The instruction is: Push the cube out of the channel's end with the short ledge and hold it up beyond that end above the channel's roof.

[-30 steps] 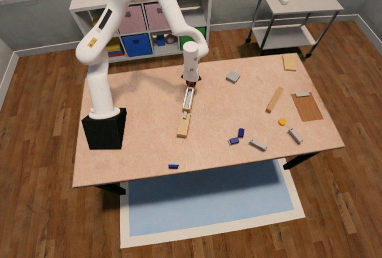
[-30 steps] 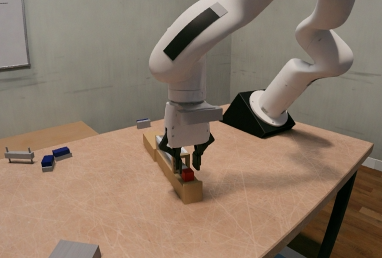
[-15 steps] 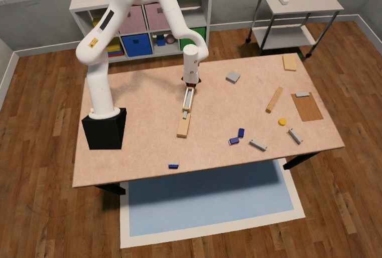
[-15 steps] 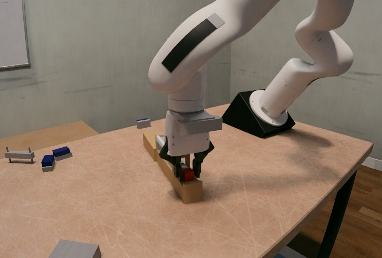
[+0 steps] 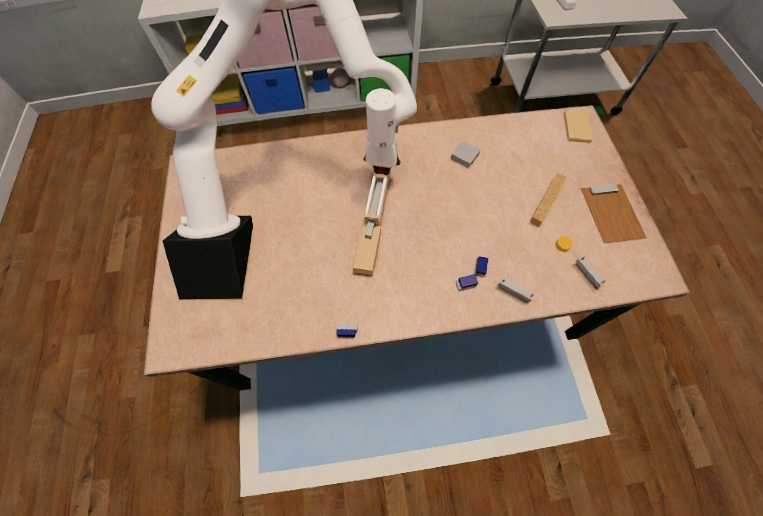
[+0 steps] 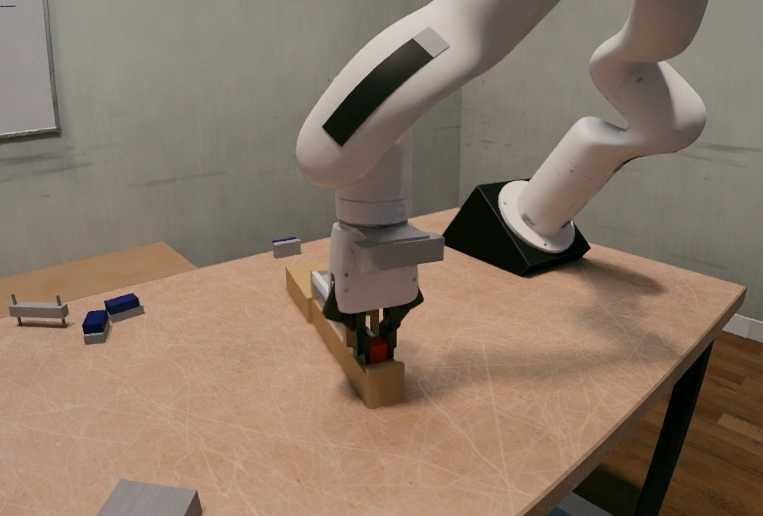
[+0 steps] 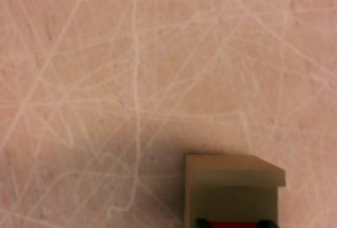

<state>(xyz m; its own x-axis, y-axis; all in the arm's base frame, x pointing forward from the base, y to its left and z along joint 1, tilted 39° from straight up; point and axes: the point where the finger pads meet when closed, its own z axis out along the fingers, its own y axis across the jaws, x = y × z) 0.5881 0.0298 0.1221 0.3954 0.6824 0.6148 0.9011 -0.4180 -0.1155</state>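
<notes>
Now: the red cube 10 mm below my hand. Also, from my hand: wooden channel: 120 mm to the right, 50 mm behind, 10 mm below; then grey block: 330 mm ahead, 50 mm below, 40 mm to the left; then pale grey bar: 190 mm to the right, 80 mm behind, 10 mm below.
</notes>
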